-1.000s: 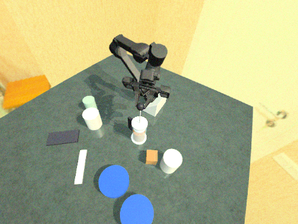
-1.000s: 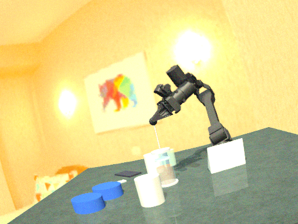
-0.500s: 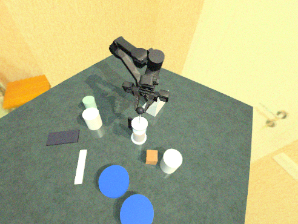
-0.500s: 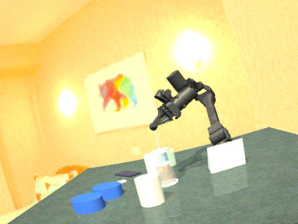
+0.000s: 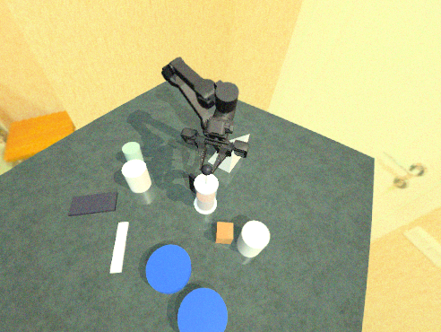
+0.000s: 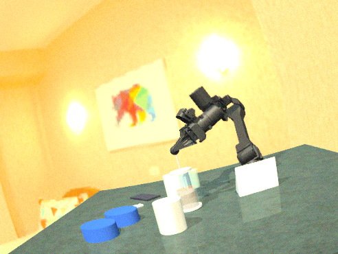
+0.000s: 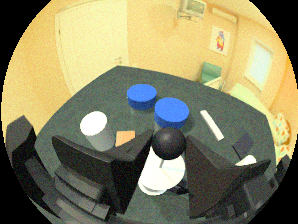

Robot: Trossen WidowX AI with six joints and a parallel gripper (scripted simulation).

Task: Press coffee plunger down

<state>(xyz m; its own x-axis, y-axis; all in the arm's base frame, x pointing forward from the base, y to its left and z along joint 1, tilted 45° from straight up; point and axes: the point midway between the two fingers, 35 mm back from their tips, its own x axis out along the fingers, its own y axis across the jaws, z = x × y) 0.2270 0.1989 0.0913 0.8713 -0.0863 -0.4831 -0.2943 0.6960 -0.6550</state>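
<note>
The coffee press lies 11 cm below my gripper tip, 2 cm to the right of it and 1 cm behind it. Also, from my gripper tip: mint cylinder: 35 cm to the right, 17 cm below; then white bar: 26 cm ahead, 21 cm below, 13 cm to the right; then orange cube: 19 cm below, 11 cm to the left, 4 cm ahead.
</note>
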